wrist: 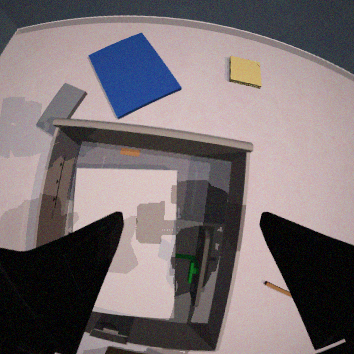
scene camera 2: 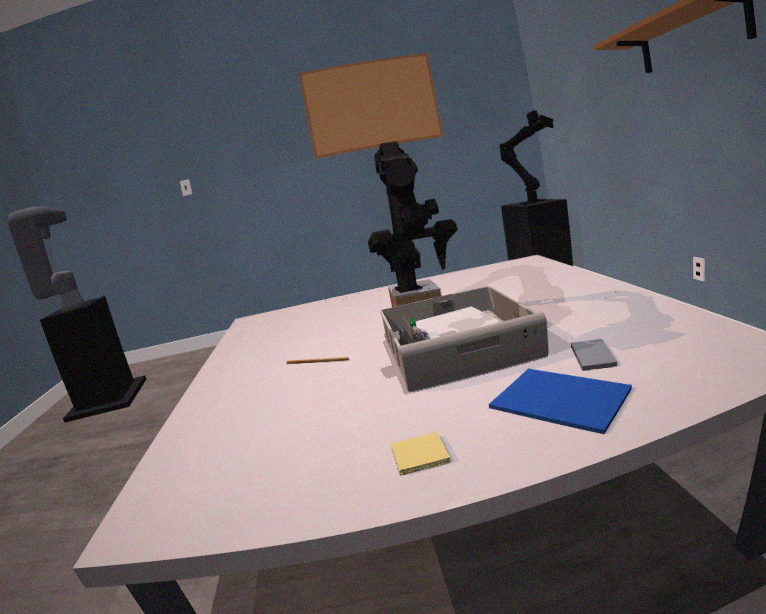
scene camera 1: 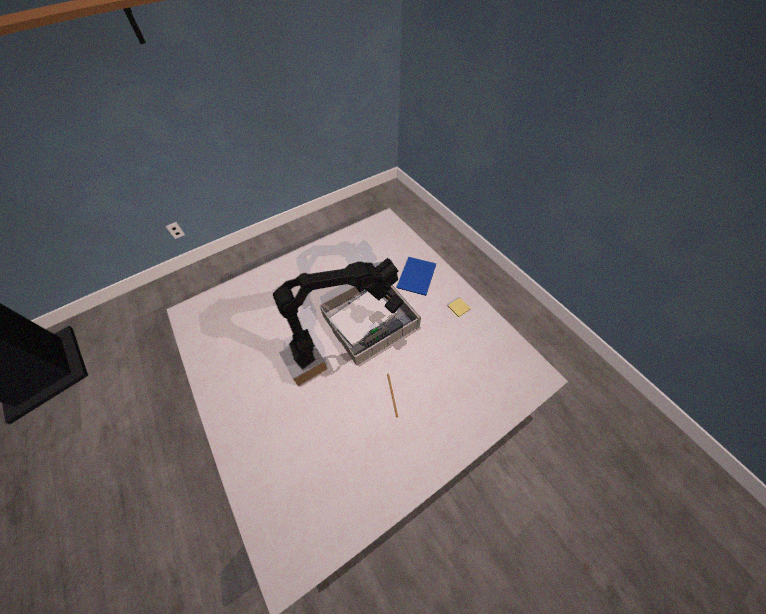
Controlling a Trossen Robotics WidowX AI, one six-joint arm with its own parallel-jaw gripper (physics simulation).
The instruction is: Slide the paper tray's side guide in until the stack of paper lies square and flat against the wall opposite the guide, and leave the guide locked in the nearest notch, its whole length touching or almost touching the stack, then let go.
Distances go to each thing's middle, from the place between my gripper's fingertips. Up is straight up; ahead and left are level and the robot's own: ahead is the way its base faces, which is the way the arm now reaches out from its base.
Right now the side guide [wrist: 197, 271] is 9 cm behind my hand, 2 cm to the right of it and 16 cm below it. From my hand the other things lie so: white paper stack [scene camera 1: 355, 322] 7 cm behind, 10 cm to the left, 17 cm below; then blue book [scene camera 2: 589, 404] 30 cm ahead, 11 cm to the left, 20 cm below; then small grey block [scene camera 2: 593, 354] 20 cm ahead, 27 cm to the left, 20 cm below.
